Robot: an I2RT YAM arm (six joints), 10 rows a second.
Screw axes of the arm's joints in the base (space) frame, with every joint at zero. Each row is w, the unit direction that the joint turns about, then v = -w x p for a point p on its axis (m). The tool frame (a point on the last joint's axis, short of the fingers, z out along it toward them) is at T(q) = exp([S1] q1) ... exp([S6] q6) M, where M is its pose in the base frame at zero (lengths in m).
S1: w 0 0 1 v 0.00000 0.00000 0.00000
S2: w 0 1 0 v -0.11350 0.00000 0.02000
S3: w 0 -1 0 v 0.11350 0.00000 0.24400
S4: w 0 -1 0 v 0.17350 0.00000 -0.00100
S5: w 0 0 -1 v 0.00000 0.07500 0.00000
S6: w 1 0 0 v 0.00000 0.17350 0.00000
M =
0 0 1 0.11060
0 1 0 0.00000
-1 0 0 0.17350
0 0 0 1
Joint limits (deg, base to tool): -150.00..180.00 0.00..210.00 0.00..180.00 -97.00..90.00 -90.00..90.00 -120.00..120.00
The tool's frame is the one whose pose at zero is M.
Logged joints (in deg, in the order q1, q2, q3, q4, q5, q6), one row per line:
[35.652, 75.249, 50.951, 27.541, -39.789, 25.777]
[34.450, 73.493, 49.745, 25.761, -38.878, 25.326]
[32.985, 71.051, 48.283, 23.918, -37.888, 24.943]
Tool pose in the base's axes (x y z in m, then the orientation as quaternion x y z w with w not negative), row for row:
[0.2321, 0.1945, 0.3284, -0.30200, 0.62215, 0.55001, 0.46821]
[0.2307, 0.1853, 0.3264, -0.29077, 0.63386, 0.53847, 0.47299]
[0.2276, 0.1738, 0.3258, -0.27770, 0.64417, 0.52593, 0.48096]
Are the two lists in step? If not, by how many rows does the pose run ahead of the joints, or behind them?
They are in step.
